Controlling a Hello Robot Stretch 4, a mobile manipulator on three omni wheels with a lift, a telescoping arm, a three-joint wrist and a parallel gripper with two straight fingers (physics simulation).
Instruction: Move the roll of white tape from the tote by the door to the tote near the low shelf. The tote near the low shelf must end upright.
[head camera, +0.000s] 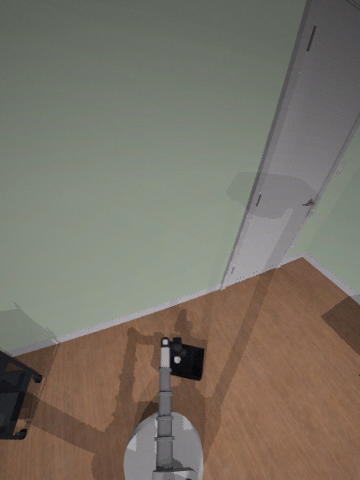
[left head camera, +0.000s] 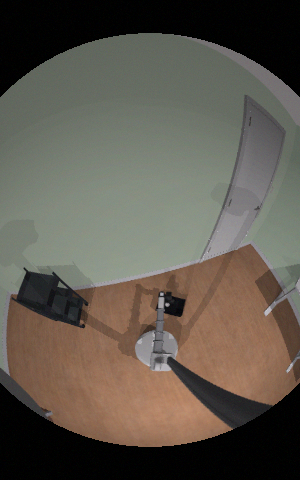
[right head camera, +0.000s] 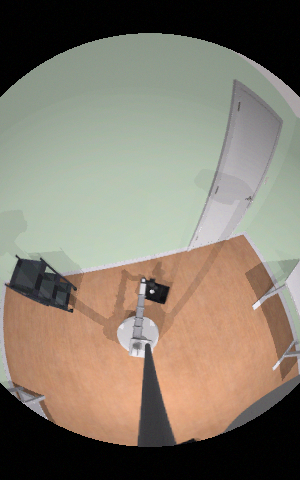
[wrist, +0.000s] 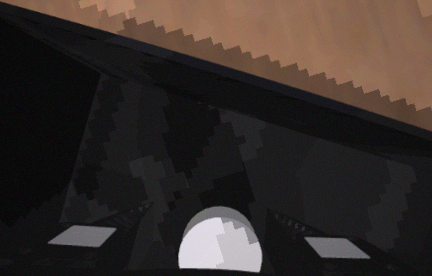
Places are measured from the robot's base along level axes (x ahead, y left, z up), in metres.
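Pixels of known places: gripper, fingertip midpoint: (head camera: 176, 357) (right head camera: 150, 289) (wrist: 209, 225).
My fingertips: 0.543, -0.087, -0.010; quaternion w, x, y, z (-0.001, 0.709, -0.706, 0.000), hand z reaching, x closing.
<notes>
Behind a point stands the place of what it marks, as x, y, z.
The roll of white tape (head camera: 177, 359) {0.523, -0.095, -0.001} (left head camera: 167, 304) {0.520, -0.101, -0.002} (right head camera: 152, 291) {0.518, -0.109, -0.002} (wrist: 215, 245) {0.534, -0.091, -0.001} is inside the black tote (head camera: 198, 366) {0.475, -0.254, -0.025} (left head camera: 180, 308) {0.479, -0.263, -0.024} (right head camera: 163, 295) {0.484, -0.245, -0.025} (wrist: 280, 95) {0.614, -0.106, 0.069} on the floor by the door, which stands upright. My gripper (wrist: 209, 225) {0.543, -0.087, -0.010} is open and low over the tote. In the wrist view the tape shows in the gap between the two fingers, with space on both sides. The lower part of the tape is cut off by the frame edge. The arm covers part of the tote in the head views. The tote near the low shelf does not show.
The grey door (head camera: 295, 135) {1.252, -0.764, 1.419} (left head camera: 250, 165) {1.260, -0.788, 1.421} (right head camera: 240, 155) {1.267, -0.806, 1.394} is in the wall beyond the tote. A dark shelf cart (head camera: 20, 365) {0.396, 0.881, 0.270} (left head camera: 70, 288) {0.402, 0.881, 0.434} (right head camera: 58, 273) {0.404, 0.878, 0.431} stands at the left by the wall. White-legged furniture (left head camera: 280, 302) (right head camera: 270, 295) is at the right edge.
</notes>
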